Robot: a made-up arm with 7 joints. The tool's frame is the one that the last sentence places.
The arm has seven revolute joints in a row. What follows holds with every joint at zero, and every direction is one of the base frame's.
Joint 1 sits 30 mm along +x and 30 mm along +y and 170 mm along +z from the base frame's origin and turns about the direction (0.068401, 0.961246, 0.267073).
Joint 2 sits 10 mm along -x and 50 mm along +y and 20 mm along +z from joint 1 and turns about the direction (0.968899, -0.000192, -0.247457).
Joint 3 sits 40 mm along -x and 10 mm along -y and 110 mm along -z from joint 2 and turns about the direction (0.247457, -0.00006, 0.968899).
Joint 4 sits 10 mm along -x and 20 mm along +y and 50 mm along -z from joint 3 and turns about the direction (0.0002, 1, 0.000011).
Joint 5 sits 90 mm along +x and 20 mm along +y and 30 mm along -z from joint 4 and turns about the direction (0.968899, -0.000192, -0.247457).
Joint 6 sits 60 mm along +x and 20 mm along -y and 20 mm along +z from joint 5 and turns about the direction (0.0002, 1, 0.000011).
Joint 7 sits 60 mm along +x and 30 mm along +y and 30 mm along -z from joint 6 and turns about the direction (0.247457, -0.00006, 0.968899).
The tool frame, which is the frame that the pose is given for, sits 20 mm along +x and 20 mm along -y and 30 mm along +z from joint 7; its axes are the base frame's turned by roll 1.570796, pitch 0 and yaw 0 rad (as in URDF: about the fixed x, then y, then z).
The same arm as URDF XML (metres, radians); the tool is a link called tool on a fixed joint. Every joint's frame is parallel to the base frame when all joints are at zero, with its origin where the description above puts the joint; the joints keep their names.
<robot name="arm">
<joint name="tool_fixed" type="fixed"><parent link="link7"/><child link="tool"/><origin xyz="0.02 -0.02 0.03" rpy="1.5708 0 0"/></joint>
<joint name="joint 7" type="continuous"><parent link="link6"/><child link="link7"/><origin xyz="0.06 0.03 -0.03" rpy="0 0 0"/><axis xyz="0.247497 -0.0001 0.968889"/></joint>
<joint name="joint 6" type="continuous"><parent link="link5"/><child link="link6"/><origin xyz="0.06 -0.02 0.02" rpy="0 0 0"/><axis xyz="0.0002 1 0"/></joint>
<joint name="joint 5" type="continuous"><parent link="link4"/><child link="link5"/><origin xyz="0.09 0.02 -0.03" rpy="0 0 0"/><axis xyz="0.968889 -0.0002 -0.247497"/></joint>
<joint name="joint 4" type="continuous"><parent link="link3"/><child link="link4"/><origin xyz="-0.01 0.02 -0.05" rpy="0 0 0"/><axis xyz="0.0002 1 0"/></joint>
<joint name="joint 3" type="continuous"><parent link="link2"/><child link="link3"/><origin xyz="-0.04 -0.01 -0.11" rpy="0 0 0"/><axis xyz="0.247497 -0.0001 0.968889"/></joint>
<joint name="joint 2" type="continuous"><parent link="link1"/><child link="link2"/><origin xyz="-0.01 0.05 0.02" rpy="0 0 0"/><axis xyz="0.968889 -0.0002 -0.247497"/></joint>
<joint name="joint 1" type="continuous"><parent link="base"/><child link="link1"/><origin xyz="0.03 0.03 0.17" rpy="0 0 0"/><axis xyz="0.068403 0.961235 0.26711"/></joint>
<link name="base"/>
<link name="link1"/>
<link name="link2"/>
<link name="link3"/>
<link name="link4"/>
<link name="link5"/>
<link name="link6"/>
<link name="link7"/>
<link name="tool"/>
</robot>

